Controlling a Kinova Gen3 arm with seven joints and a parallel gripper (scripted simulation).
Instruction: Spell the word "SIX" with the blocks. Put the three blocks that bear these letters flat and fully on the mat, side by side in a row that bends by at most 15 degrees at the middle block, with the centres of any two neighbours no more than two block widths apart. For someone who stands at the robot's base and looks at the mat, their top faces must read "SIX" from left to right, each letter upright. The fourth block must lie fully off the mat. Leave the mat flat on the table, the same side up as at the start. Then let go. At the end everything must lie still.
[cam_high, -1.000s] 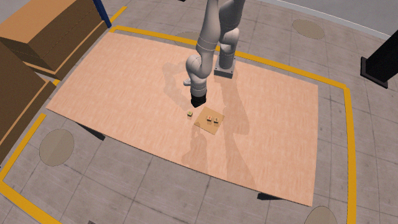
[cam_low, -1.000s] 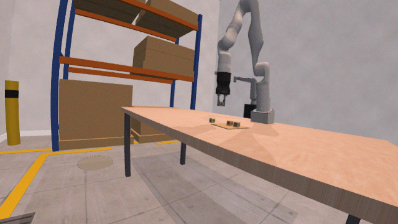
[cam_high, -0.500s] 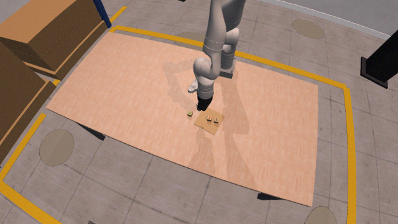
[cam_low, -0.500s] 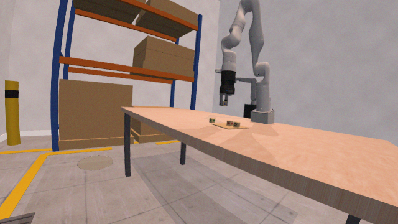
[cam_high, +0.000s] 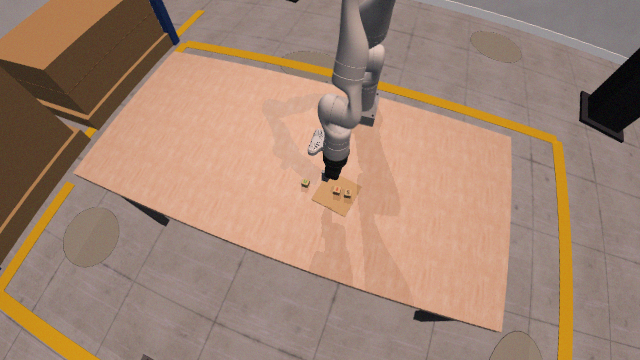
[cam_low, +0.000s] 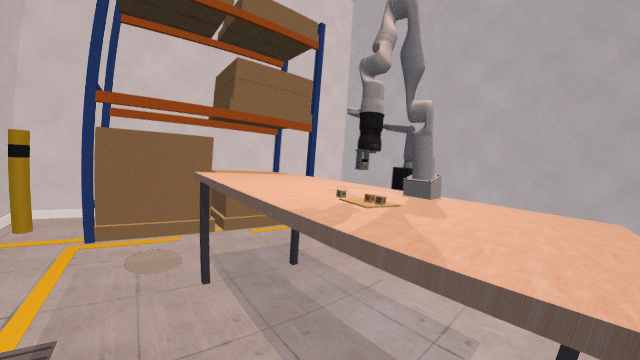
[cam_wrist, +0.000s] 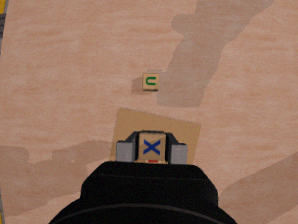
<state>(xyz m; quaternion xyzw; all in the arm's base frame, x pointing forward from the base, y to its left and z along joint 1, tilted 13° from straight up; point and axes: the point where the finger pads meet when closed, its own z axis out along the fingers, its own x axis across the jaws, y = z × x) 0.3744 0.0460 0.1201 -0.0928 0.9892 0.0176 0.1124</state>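
Right now the block is 100 mm below my hand, 40 mm to the left of it and 10 mm behind it. From my hand the other things lie so: tan mat: 120 mm below, 40 mm to the left, 10 mm behind.
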